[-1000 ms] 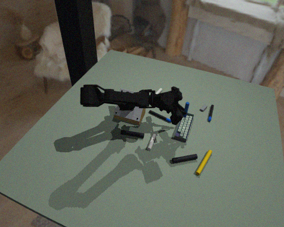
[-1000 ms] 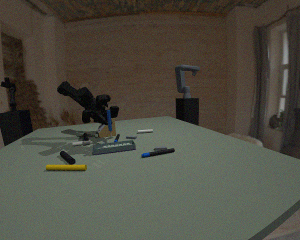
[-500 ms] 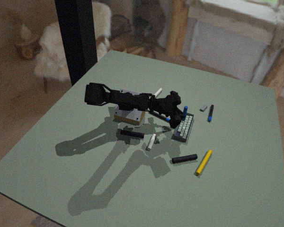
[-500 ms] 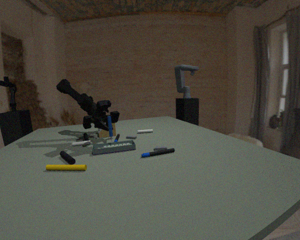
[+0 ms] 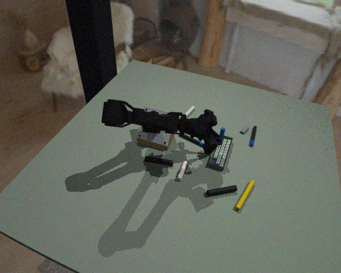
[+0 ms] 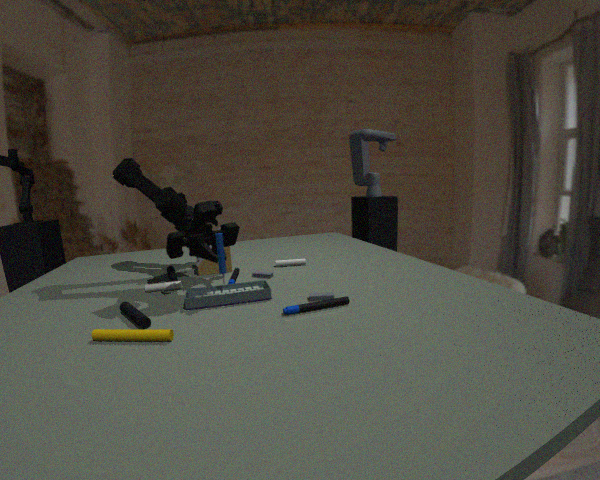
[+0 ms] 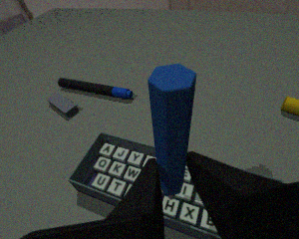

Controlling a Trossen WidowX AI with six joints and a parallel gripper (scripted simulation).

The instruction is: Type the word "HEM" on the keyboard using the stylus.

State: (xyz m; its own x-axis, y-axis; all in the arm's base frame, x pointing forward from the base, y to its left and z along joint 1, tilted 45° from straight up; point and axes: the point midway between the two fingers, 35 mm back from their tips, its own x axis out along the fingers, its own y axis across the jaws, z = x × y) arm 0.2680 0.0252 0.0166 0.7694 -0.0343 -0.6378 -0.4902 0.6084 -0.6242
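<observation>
Right now my gripper tip is 2 cm above the blue stylus. The rest, counted from my gripper tip: yellow cylinder: 18 cm to the right, 16 cm ahead, 8 cm below; then grey eraser: 21 cm to the left, 9 cm below, 9 cm ahead.
</observation>
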